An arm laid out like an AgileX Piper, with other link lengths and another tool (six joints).
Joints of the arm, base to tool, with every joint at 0 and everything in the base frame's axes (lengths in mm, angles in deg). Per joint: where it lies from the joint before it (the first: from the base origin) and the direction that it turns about. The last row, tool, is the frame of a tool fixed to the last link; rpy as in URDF.
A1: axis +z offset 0 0 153.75
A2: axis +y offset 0 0 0
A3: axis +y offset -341.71 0 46.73
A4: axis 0.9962 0 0.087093 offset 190.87 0 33.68
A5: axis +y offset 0 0 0
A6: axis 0.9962 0 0.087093 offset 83.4 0 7.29
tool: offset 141.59 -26 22.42 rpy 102.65 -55.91 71.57
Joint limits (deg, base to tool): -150..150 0..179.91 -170..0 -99.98..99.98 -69.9..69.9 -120..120
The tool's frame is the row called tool.
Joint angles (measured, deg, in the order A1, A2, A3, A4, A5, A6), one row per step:
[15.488 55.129 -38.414 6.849 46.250 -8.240]
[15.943 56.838 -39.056 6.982 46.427 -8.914]
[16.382 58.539 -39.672 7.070 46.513 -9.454]
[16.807 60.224 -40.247 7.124 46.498 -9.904]
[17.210 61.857 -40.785 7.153 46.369 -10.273]
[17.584 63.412 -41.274 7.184 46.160 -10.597]
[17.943 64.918 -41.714 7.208 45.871 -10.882]
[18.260 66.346 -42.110 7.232 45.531 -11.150]
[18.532 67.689 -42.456 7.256 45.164 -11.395]
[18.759 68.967 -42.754 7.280 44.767 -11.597]
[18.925 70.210 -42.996 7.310 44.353 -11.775]
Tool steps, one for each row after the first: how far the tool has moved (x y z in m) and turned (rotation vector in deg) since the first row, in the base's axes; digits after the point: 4 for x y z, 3 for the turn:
[0.0043 0.0032 -0.0017 -0.530 1.081 1.019]
[0.0087 0.0063 -0.0035 -1.019 2.108 1.912]
[0.0133 0.0093 -0.0055 -1.479 3.071 2.713]
[0.0180 0.0122 -0.0075 -1.895 3.921 3.416]
[0.0227 0.0150 -0.0096 -2.262 4.676 4.043]
[0.0273 0.0178 -0.0118 -2.601 5.359 4.614]
[0.0318 0.0205 -0.0140 -2.910 5.964 5.122]
[0.0361 0.0229 -0.0163 -3.193 6.515 5.562]
[0.0402 0.0251 -0.0187 -3.445 7.030 5.917]
[0.0441 0.0271 -0.0214 -3.680 7.558 6.186]

